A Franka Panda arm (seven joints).
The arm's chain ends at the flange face. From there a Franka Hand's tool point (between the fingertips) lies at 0.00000 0.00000 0.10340 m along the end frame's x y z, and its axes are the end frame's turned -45 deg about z.
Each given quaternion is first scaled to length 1.
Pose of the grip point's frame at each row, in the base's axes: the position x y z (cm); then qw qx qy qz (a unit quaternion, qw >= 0):
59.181 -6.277 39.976 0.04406 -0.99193 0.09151 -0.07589
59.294 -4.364 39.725 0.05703 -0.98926 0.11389 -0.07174
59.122 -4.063 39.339 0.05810 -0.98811 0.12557 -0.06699
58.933 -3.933 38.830 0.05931 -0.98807 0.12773 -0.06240
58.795 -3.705 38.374 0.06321 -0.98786 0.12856 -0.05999
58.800 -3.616 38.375 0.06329 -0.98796 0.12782 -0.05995
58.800 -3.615 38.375 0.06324 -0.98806 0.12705 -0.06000
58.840 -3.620 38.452 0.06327 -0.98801 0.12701 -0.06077
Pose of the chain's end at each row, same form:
57.541 -7.037 50.157 0.06975 -0.88140 0.46414 -0.05325
57.692 -5.362 49.891 0.08014 -0.87037 0.48379 -0.04445
57.602 -5.076 49.516 0.07931 -0.86484 0.49415 -0.03966
57.501 -4.980 49.017 0.07867 -0.86397 0.49612 -0.03495
57.401 -4.837 48.557 0.08136 -0.86347 0.49681 -0.03123
57.408 -4.751 48.558 0.08141 -0.86384 0.49617 -0.03117
57.408 -4.750 48.558 0.08139 -0.86423 0.49549 -0.03123
57.432 -4.753 48.633 0.08171 -0.86420 0.49544 -0.03193

